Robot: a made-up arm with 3 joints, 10 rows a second.
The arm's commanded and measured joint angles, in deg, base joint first. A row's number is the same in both.
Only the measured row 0 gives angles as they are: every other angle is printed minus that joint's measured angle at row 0.
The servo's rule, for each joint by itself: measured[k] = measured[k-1] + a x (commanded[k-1-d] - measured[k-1]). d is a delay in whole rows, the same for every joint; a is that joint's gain. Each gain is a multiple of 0.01, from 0.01 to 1. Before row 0 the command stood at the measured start. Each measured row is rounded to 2 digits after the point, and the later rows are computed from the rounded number. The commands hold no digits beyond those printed.
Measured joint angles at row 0:
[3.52, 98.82, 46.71]
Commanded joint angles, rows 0 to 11:
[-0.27, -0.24, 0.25]
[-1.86, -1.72, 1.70]
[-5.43, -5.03, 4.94]
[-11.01, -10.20, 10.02]
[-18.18, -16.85, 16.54]
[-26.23, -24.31, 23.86]
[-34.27, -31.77, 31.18]
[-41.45, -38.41, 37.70]
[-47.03, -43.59, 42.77]
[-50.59, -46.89, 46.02]
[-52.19, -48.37, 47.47]
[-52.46, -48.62, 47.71]
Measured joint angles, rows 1 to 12:
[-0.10, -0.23, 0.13]
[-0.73, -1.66, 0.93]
[-2.42, -4.90, 2.98]
[-5.51, -9.99, 6.57]
[-10.07, -16.58, 11.65]
[-15.89, -24.00, 17.88]
[-22.51, -31.46, 24.66]
[-29.33, -38.13, 31.31]
[-35.70, -43.37, 37.15]
[-41.06, -46.75, 41.67]
[-45.07, -48.31, 44.63]
[-47.73, -48.61, 46.20]
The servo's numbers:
d 0
a 0.36 0.96 0.51

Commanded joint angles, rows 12 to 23:
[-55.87, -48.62, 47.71]
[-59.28, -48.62, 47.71]
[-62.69, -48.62, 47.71]
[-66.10, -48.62, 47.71]
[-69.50, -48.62, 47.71]
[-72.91, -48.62, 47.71]
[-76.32, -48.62, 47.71]
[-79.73, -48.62, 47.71]
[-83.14, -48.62, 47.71]
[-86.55, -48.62, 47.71]
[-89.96, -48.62, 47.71]
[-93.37, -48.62, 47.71]
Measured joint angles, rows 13 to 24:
[-50.66, -48.62, 46.97]
[-53.76, -48.62, 47.35]
[-56.97, -48.62, 47.53]
[-60.26, -48.62, 47.62]
[-63.59, -48.62, 47.67]
[-66.95, -48.62, 47.69]
[-70.32, -48.62, 47.70]
[-73.71, -48.62, 47.71]
[-77.10, -48.62, 47.71]
[-80.50, -48.62, 47.71]
[-83.91, -48.62, 47.71]
[-87.32, -48.62, 47.71]

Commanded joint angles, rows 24 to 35:
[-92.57, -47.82, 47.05]
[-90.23, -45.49, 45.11]
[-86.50, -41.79, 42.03]
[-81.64, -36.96, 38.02]
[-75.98, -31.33, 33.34]
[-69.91, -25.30, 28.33]
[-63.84, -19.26, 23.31]
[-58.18, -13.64, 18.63]
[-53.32, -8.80, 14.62]
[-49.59, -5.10, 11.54]
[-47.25, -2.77, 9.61]
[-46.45, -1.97, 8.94]
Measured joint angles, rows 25 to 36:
[-89.21, -47.85, 47.37]
[-89.58, -45.58, 46.22]
[-88.47, -41.94, 44.08]
[-86.01, -37.16, 40.99]
[-82.40, -31.56, 37.09]
[-77.90, -25.55, 32.62]
[-72.84, -19.51, 27.87]
[-67.56, -13.87, 23.16]
[-62.43, -9.00, 18.80]
[-57.81, -5.26, 15.10]
[-54.01, -2.87, 12.30]
[-51.29, -2.01, 10.59]

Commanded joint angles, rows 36 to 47:
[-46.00, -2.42, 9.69]
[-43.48, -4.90, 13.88]
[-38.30, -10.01, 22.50]
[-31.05, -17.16, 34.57]
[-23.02, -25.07, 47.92]
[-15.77, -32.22, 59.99]
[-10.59, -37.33, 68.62]
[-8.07, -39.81, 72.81]
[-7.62, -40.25, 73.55]
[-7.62, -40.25, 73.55]
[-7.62, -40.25, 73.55]
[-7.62, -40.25, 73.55]
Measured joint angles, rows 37 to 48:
[-49.39, -2.40, 10.13]
[-47.26, -4.80, 12.04]
[-44.03, -9.80, 17.37]
[-39.36, -16.87, 26.14]
[-33.48, -24.74, 37.25]
[-27.10, -31.92, 48.85]
[-21.16, -37.11, 58.93]
[-16.45, -39.70, 66.01]
[-13.27, -40.23, 69.86]
[-11.24, -40.25, 71.74]
[-9.94, -40.25, 72.66]
[-9.10, -40.25, 73.11]

